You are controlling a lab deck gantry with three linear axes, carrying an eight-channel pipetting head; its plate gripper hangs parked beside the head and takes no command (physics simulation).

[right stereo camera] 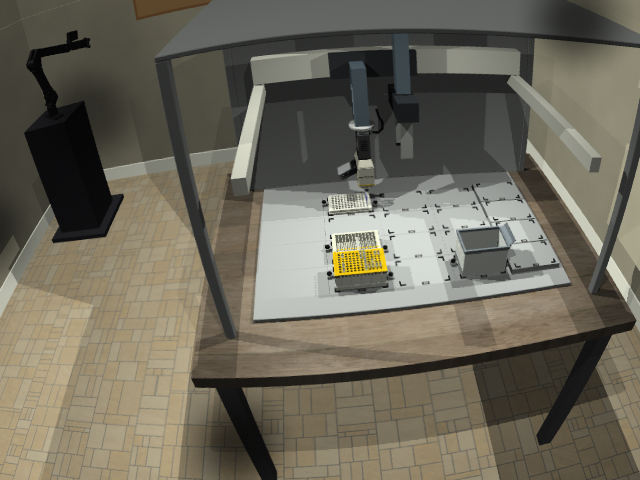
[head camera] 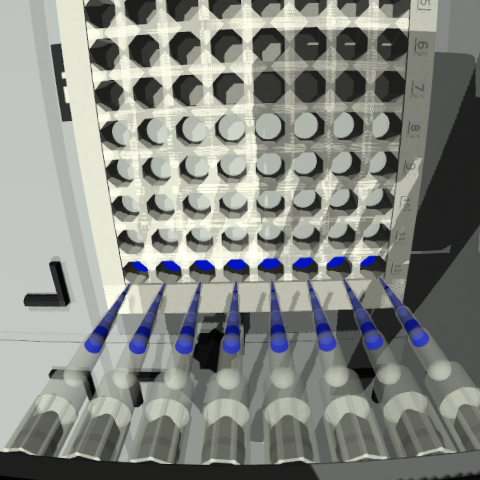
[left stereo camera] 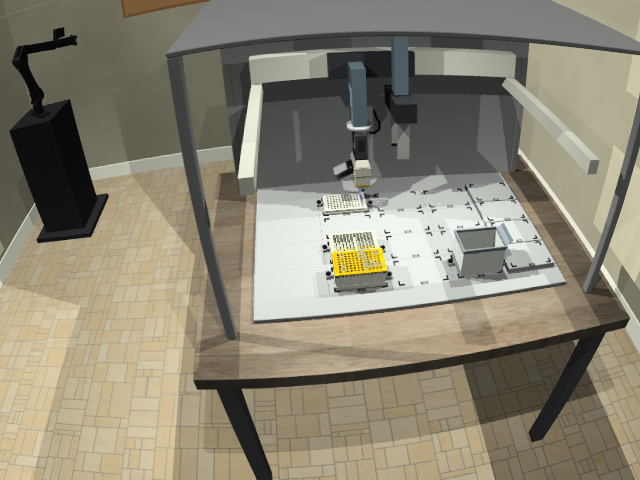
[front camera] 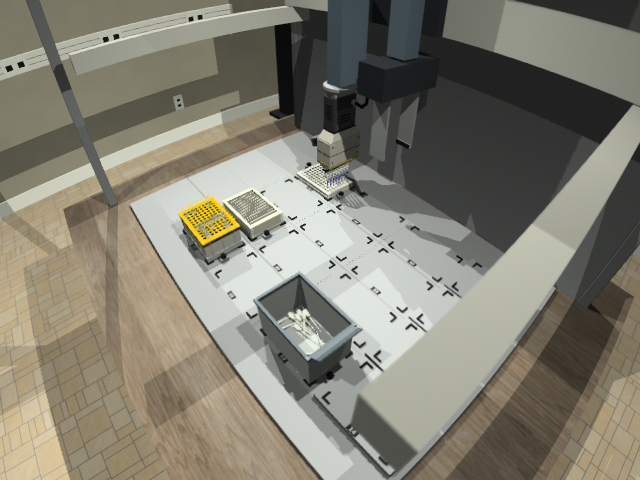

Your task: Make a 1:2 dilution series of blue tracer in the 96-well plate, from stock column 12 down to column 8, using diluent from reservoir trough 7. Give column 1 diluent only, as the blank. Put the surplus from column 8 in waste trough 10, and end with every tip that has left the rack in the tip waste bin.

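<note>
The pipetting head [front camera: 338, 147] [left stereo camera: 362, 175] [right stereo camera: 366, 174] carries a full row of tips [head camera: 231, 325] holding blue liquid. Their ends hang above the column 12 edge of the 96-well plate [front camera: 311, 187] [head camera: 97, 210] [left stereo camera: 345, 210] [right stereo camera: 349, 210]; height is hard to tell. Column 12 wells [head camera: 236, 264] show blue; columns 8 to 11 show pale liquid; columns 6 and 7 look dark. Column 1 is outside the head view. The reservoir [front camera: 266, 225] stands beside the yellow tip rack [front camera: 222, 234] [left stereo camera: 360, 272]. The waste bin [front camera: 289, 347] [left stereo camera: 480, 263] holds used tips [front camera: 305, 322]. The parked plate gripper [front camera: 392, 148] is open and empty.
The gripper's dark carriage [front camera: 398, 77] [left stereo camera: 403, 109] [right stereo camera: 406, 108] hangs to the right of the head. Grey frame posts [left stereo camera: 199, 206] [right stereo camera: 196, 206] stand at the front corners. A black robot arm [left stereo camera: 32, 85] [right stereo camera: 45, 85] stands on a pedestal at the far left.
</note>
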